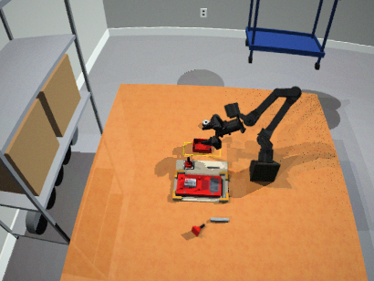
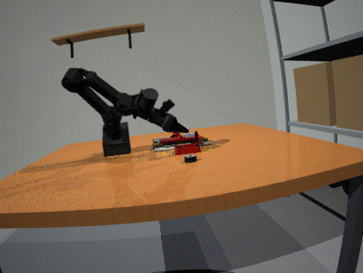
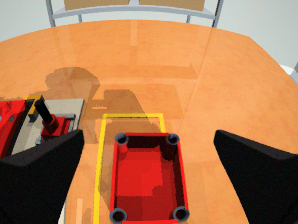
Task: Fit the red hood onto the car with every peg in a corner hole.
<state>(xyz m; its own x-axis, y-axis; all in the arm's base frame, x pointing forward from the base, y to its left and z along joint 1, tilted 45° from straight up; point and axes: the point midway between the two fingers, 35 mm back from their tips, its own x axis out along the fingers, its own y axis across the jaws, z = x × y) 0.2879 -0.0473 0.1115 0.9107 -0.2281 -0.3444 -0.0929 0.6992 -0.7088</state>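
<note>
Now: gripper tip 10 mm past the red hood and 80 mm above it. From my gripper tip the other things lie so: jig 30 mm behind, 210 mm to the left, 70 mm below; grey engine block 10 mm ahead, 250 mm to the left, 60 mm below; small round wheel 170 mm to the right, 80 mm below.
</note>
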